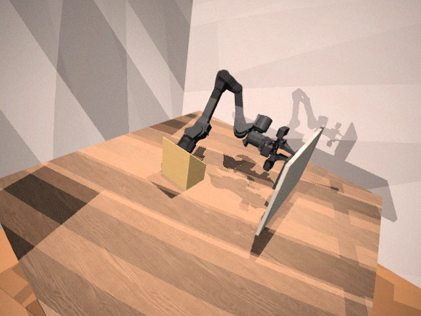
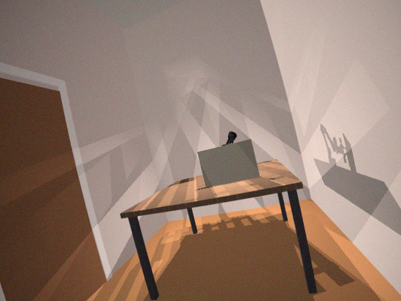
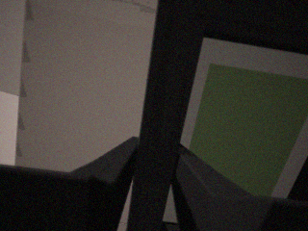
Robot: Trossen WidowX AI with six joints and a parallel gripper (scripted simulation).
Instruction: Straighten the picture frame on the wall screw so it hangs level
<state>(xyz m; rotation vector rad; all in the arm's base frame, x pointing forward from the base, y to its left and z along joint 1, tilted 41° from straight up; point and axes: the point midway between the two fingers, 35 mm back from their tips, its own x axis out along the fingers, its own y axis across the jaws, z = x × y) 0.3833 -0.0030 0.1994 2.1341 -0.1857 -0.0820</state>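
Right now the picture frame is 1 cm to the right of my gripper tip and 5 cm below it. Also, from my gripper tip: grey wall panel (1 cm ahead, 7 cm below).
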